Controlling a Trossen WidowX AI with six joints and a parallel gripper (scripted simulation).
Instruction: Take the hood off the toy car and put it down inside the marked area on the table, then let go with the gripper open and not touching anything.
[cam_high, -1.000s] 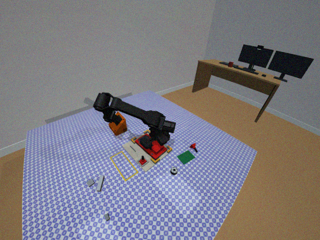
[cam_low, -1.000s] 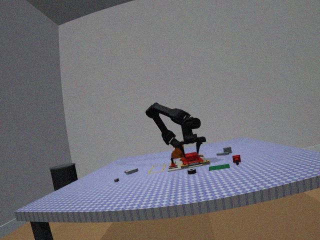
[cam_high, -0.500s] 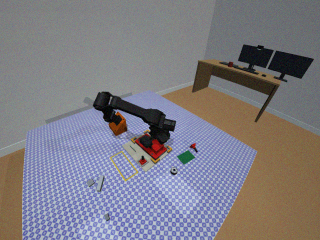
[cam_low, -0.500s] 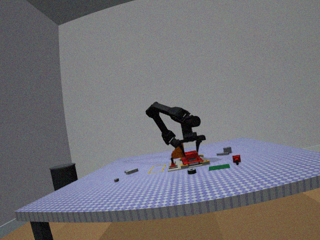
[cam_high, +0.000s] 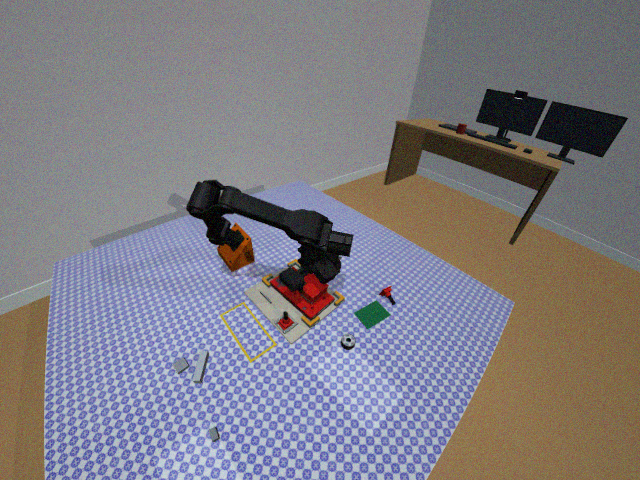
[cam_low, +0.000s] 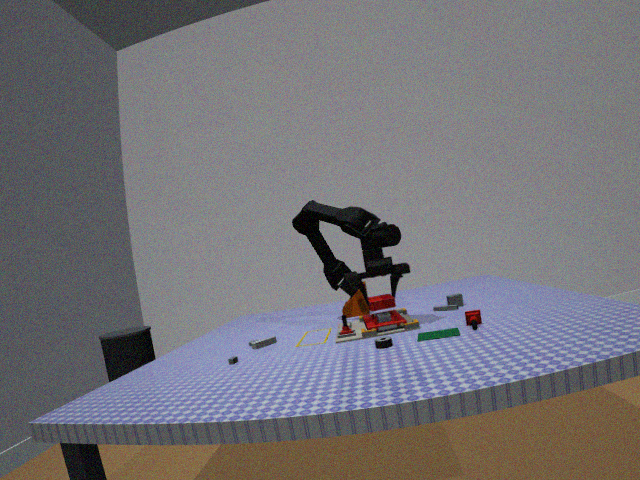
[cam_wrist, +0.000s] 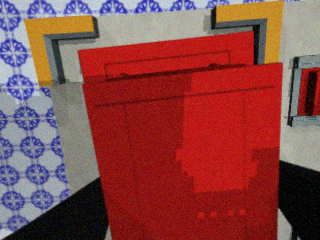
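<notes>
The beige base plate lies 40 mm behind my gripper tip, 20 mm to the right of it and 60 mm below it. Also, from my gripper tip: hood (10 mm above); then black wheel (190 mm ahead, 70 mm below); then green plate (160 mm ahead, 140 mm to the left, 70 mm below).
</notes>
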